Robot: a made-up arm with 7 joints.
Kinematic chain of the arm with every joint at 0, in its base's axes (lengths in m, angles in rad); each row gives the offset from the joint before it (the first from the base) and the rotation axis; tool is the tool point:
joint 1: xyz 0 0 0.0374 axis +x
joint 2: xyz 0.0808 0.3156 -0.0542 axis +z
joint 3: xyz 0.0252 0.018 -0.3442 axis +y
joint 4: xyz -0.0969 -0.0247 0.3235 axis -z
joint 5: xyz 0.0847 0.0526 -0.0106 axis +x
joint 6: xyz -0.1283 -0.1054 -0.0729 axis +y
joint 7: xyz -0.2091 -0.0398 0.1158 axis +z
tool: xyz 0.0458 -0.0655 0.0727
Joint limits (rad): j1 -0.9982..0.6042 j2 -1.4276..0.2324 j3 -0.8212..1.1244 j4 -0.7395..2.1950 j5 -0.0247..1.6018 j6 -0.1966..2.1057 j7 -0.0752..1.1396
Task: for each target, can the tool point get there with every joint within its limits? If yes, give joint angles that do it. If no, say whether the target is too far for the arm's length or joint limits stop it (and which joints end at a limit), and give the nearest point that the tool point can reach.
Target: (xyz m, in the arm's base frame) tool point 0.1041 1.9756 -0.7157
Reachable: no: too far | nearest point 0.0521 0.8769 -0.2969 | short by 1.177 m
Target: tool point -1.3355 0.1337 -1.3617
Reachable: no: too far | nearest point -0.3771 0.0681 -0.6752 | short by 1.181 m
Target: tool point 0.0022 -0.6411 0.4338
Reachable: no: joint limits stop it (at a limit: joint 1, joint 2, joint 3, joint 4, joint 5, joint 7) | nearest point 0.0546 -0.2819 0.0595 | short by 0.521 m
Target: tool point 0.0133 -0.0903 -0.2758
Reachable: yes | joints -0.7726 -0.2424 -0.1358 1.2452 1.4540 1.8272 0.2038
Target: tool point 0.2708 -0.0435 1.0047
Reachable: no: joint limits stop it (at a limit: joint 1, joint 2, joint 5, joint 7) | nearest point 0.1851 0.2324 0.3907 | short by 0.679 m
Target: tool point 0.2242 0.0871 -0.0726
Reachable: yes | joints -0.1770 -0.1988 0.6765 0.7511 0.2807 1.5152 0.9505
